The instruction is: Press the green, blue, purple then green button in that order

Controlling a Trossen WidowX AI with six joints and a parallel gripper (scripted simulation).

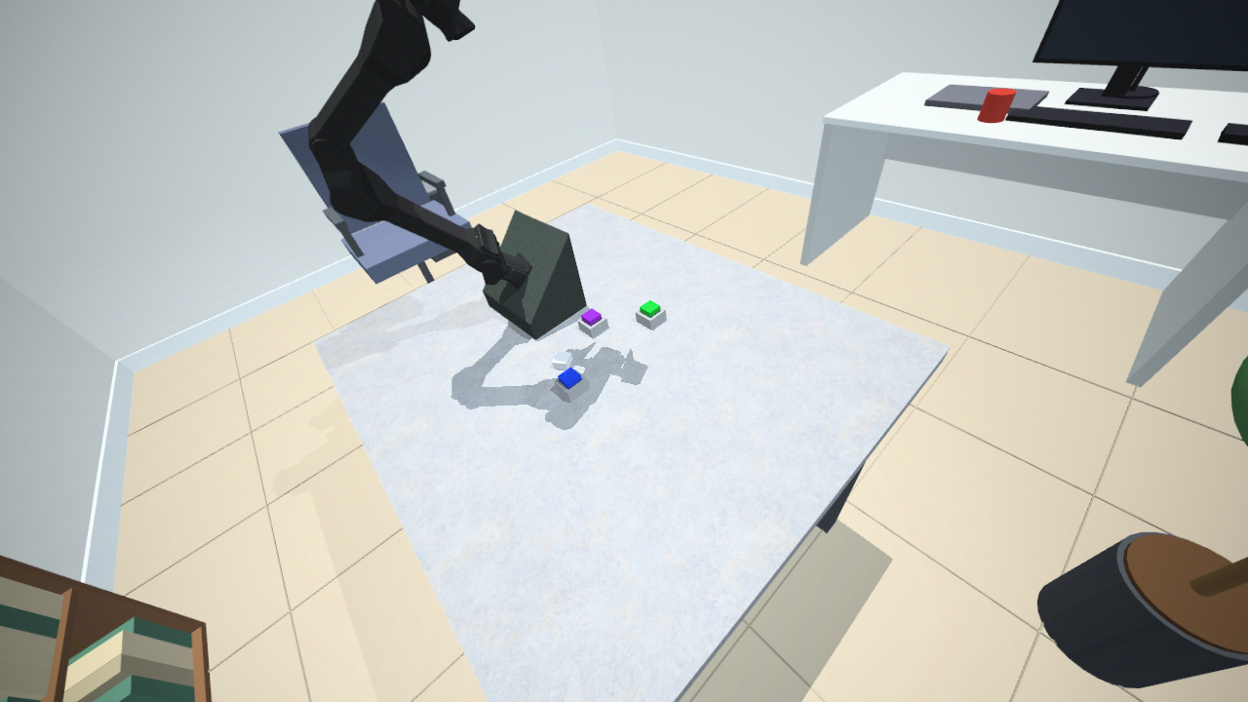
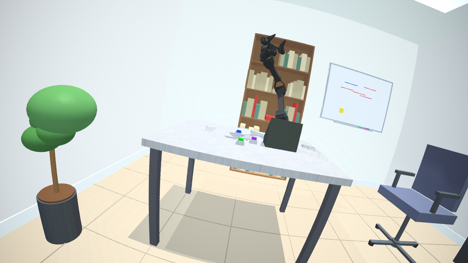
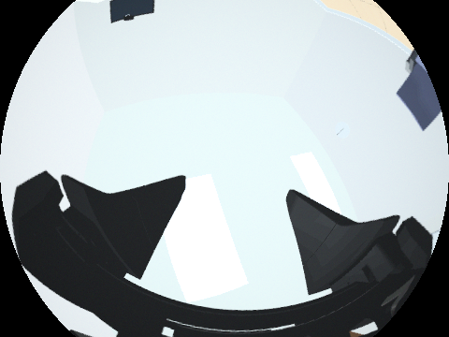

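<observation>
My gripper tip is 120 mm short of the green button, 110 mm to the right of it and 690 mm above it. The rest, counted from my gripper tip: purple button 50 mm ahead, 690 mm below; blue button 180 mm ahead, 130 mm to the right, 690 mm below.
</observation>
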